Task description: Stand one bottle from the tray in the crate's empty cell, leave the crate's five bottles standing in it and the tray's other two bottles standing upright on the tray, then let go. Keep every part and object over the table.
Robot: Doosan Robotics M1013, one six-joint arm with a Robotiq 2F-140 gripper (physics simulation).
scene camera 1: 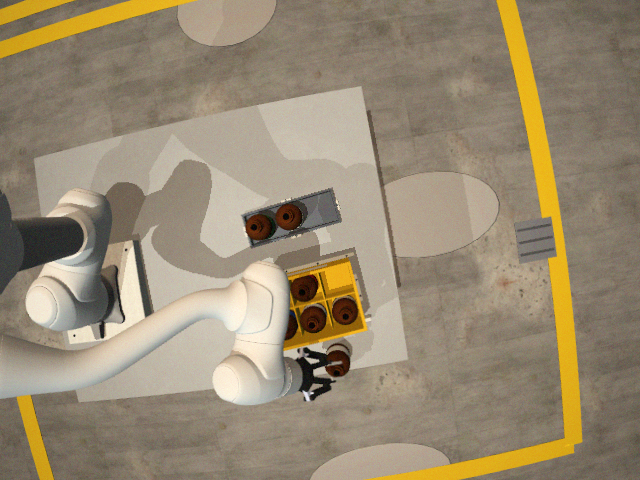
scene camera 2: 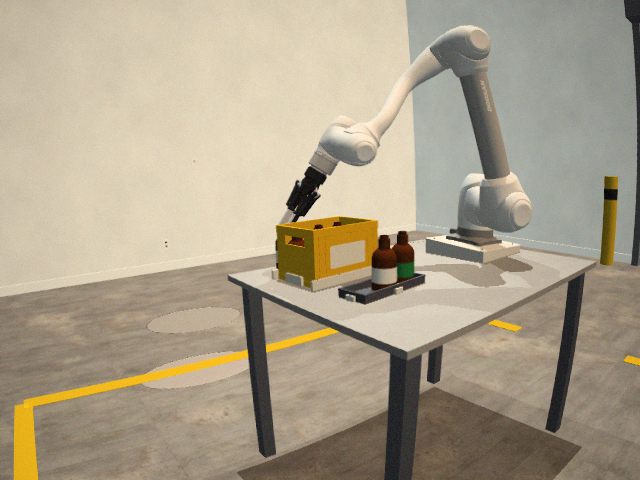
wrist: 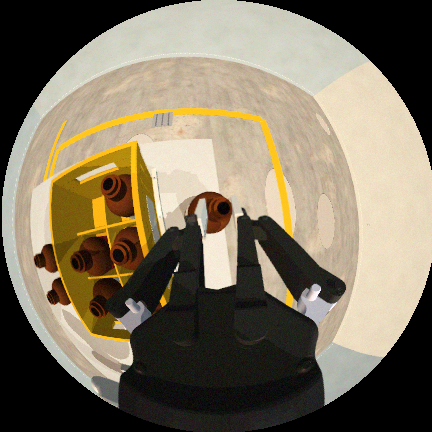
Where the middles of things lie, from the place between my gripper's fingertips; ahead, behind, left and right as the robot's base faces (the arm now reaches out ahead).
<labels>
Right now the green-labelled bottle (scene camera 2: 405,253) is 420 mm to the left of my hand, 160 mm behind it and 60 mm below it.
</labels>
